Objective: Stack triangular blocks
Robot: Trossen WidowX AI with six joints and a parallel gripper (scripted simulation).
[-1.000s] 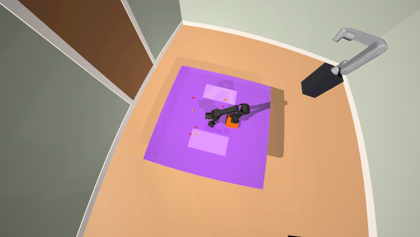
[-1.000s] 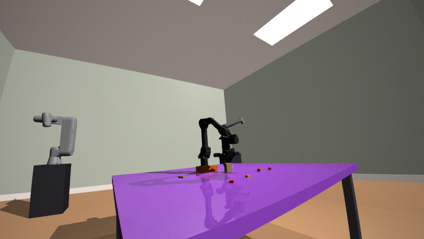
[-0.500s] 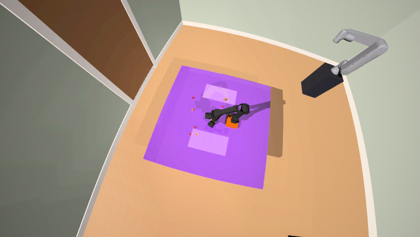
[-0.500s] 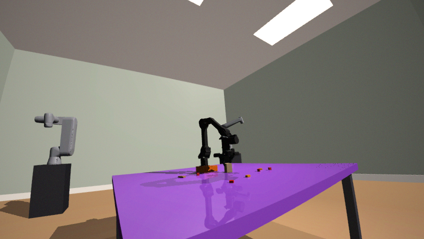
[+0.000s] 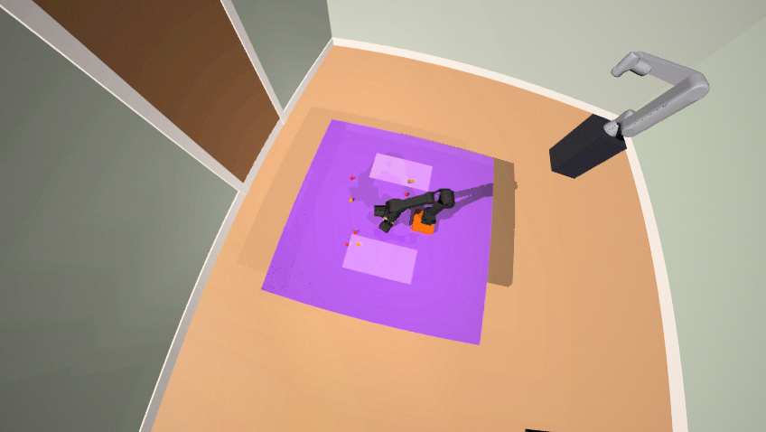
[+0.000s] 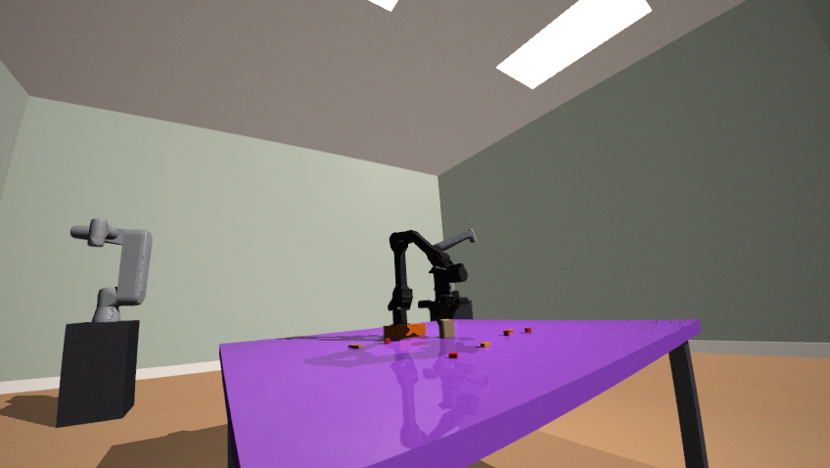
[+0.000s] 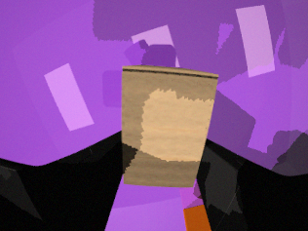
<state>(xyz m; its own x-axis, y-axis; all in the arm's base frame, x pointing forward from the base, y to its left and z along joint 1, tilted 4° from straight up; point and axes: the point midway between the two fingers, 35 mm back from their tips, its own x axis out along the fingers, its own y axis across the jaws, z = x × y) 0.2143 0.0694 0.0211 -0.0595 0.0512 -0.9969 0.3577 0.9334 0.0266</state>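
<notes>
The tan triangular block lies 10 mm above my gripper tip.
</notes>
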